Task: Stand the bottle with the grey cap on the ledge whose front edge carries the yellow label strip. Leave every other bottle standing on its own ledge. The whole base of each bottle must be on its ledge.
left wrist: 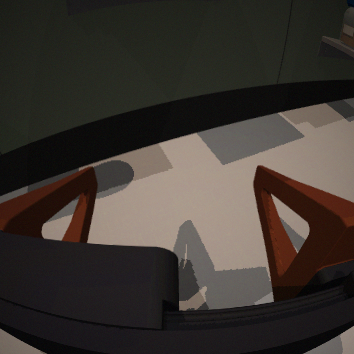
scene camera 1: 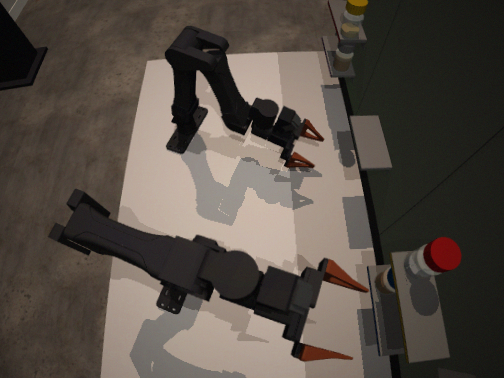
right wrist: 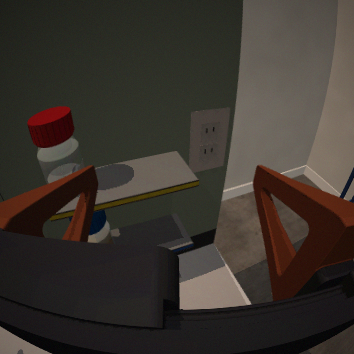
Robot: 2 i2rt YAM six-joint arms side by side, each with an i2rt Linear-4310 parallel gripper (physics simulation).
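Frame: origin at the left arm's base, x ahead, y left, z up, level; metres.
Seen in the pictures: left gripper, fingertip midpoint: [left wrist: 174, 174] [scene camera 1: 319, 153]; right gripper, fingertip midpoint: [scene camera 1: 360, 324] [right wrist: 175, 173]; left arm's base, origin of the base link: [scene camera 1: 187, 128].
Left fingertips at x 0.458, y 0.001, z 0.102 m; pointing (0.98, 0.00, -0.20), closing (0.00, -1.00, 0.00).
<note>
Pixels of each thing's top centre, then the offset from my left fingertips to it. "pt": a spot on its surface instead.
- bottle with the grey cap, middle of its top: [scene camera 1: 347, 40] dx -0.022, dy +0.315, dz +0.158 m
- low ledge, surface spot: [scene camera 1: 344, 72] pt dx -0.005, dy +0.291, dz +0.056 m
- yellow-strip ledge, middle of its top: [right wrist: 118, 178] [scene camera 1: 420, 303] dx +0.277, dy -0.359, dz +0.193 m
- red-capped bottle, middle of its top: [right wrist: 48, 114] [scene camera 1: 446, 253] dx +0.255, dy -0.293, dz +0.298 m
- blue-capped bottle, middle of its top: [right wrist: 84, 208] [scene camera 1: 404, 275] dx +0.249, dy -0.309, dz +0.158 m
- blue-strip ledge, middle of its top: [right wrist: 131, 241] [scene camera 1: 391, 308] dx +0.277, dy -0.359, dz +0.053 m
- yellow-capped bottle, surface spot: [scene camera 1: 356, 7] pt dx -0.022, dy +0.277, dz +0.294 m
- red-strip ledge, surface spot: [scene camera 1: 358, 35] pt dx +0.003, dy +0.294, dz +0.201 m
- bare ledge, middle of its top: [scene camera 1: 370, 140] dx +0.116, dy +0.007, dz +0.123 m
- wall outlet, surface spot: [right wrist: 210, 140] pt dx +0.378, dy -0.490, dz +0.199 m
The bottle with the grey cap [scene camera 1: 343, 60] stands on a low ledge [scene camera 1: 345, 73] at the upper right in scene camera 1, its cap partly hidden by the ledge above. The yellow-strip ledge [scene camera 1: 431, 327] [right wrist: 160, 170] is at the lower right, with a red-capped bottle [scene camera 1: 442, 255] [right wrist: 51, 127] standing toward one end. My left gripper [scene camera 1: 318, 153] [left wrist: 174, 174] is open and empty above the table, between the grey-capped bottle and the yellow-strip ledge. My right gripper [scene camera 1: 360, 324] [right wrist: 175, 173] is open and empty in front of the yellow-strip and blue-strip ledges.
A blue-capped bottle [scene camera 1: 386, 280] [right wrist: 99, 227] stands on the blue-strip ledge [scene camera 1: 390, 325] [right wrist: 150, 232], under the yellow-strip one. A yellow-capped bottle [scene camera 1: 356, 7] stands on a red-strip ledge [scene camera 1: 360, 36]. A bare ledge [scene camera 1: 371, 142] is at mid-wall. A wall outlet [right wrist: 210, 140] is beside the yellow-strip ledge.
</note>
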